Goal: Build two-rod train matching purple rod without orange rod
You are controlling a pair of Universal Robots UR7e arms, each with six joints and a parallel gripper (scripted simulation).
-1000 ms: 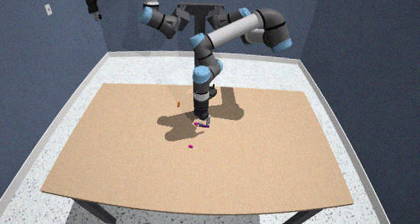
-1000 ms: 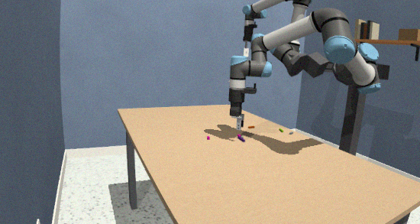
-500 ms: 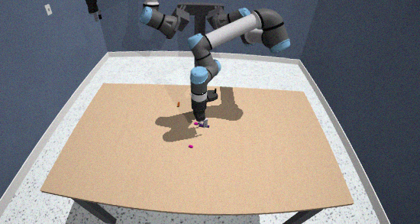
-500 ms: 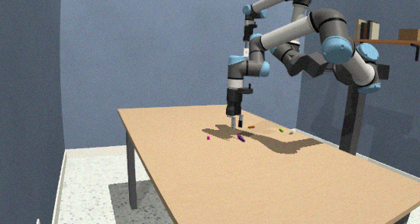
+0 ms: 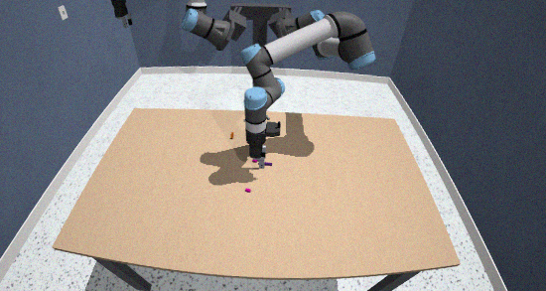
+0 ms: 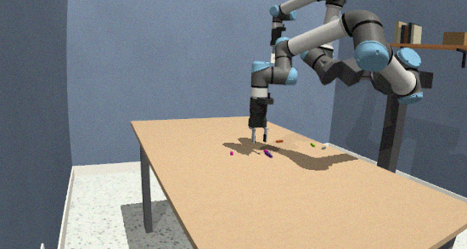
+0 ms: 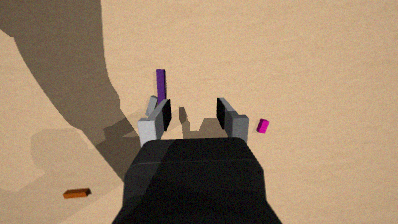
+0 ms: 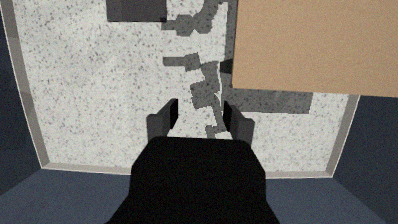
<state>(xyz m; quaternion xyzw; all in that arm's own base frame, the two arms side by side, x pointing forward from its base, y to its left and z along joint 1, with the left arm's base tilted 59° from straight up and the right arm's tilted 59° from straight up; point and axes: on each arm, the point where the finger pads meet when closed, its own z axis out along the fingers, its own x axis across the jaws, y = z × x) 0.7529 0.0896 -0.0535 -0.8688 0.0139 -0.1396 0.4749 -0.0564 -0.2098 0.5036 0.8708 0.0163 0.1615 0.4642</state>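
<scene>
The orange rod is 250 mm behind my left hand, 110 mm to the right of it and 80 mm below it. The rest, counted from my left hand: lime rod 360 mm behind, 80 mm below, 20 mm to the left; then purple rod 80 mm below, 40 mm behind, 20 mm to the left.
</scene>
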